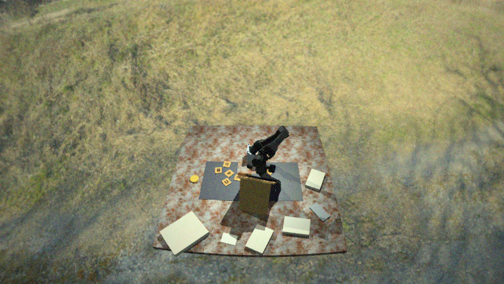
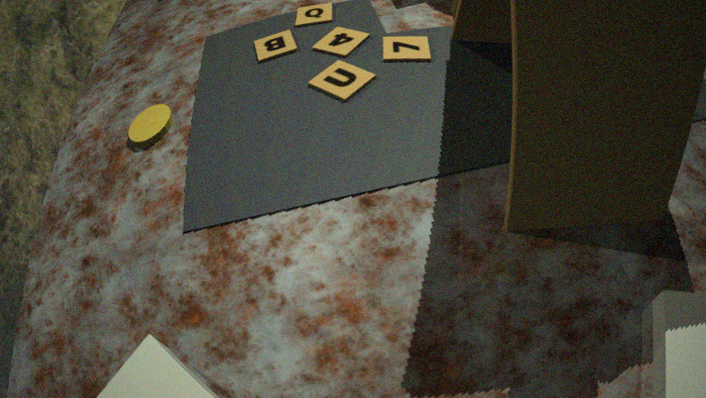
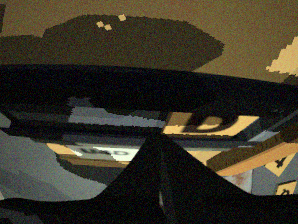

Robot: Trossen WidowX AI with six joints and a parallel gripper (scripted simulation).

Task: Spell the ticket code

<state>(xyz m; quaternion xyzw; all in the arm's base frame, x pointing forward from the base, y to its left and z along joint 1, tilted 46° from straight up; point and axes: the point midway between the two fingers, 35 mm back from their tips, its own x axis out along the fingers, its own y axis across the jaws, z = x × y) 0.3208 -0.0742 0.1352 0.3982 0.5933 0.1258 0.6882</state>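
Right now the tan letter tile is 4 cm to the right of my gripper tip and 1 cm below it. From my gripper tip the other things lie so: grey mat 17 cm below, 14 cm behind, 6 cm to the right; white card 39 cm ahead, 23 cm to the right, 17 cm below; white ticket 10 cm below, 6 cm to the left, 4 cm behind.
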